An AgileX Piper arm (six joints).
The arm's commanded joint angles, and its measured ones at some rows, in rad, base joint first. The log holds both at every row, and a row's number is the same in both.
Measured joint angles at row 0: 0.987 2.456 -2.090 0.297 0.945 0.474
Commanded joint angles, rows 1 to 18: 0.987 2.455 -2.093 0.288 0.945 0.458; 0.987 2.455 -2.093 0.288 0.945 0.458; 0.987 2.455 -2.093 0.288 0.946 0.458; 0.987 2.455 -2.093 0.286 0.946 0.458; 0.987 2.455 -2.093 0.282 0.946 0.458; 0.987 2.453 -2.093 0.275 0.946 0.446; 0.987 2.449 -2.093 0.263 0.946 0.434; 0.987 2.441 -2.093 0.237 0.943 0.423; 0.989 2.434 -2.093 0.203 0.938 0.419; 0.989 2.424 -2.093 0.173 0.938 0.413; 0.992 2.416 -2.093 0.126 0.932 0.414; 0.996 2.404 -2.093 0.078 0.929 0.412; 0.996 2.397 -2.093 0.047 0.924 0.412; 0.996 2.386 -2.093 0.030 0.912 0.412; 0.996 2.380 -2.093 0.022 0.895 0.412; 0.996 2.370 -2.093 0.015 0.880 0.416; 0.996 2.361 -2.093 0.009 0.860 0.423; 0.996 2.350 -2.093 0.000 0.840 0.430
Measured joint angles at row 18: 0.990 2.404 -2.090 0.049 0.908 0.423
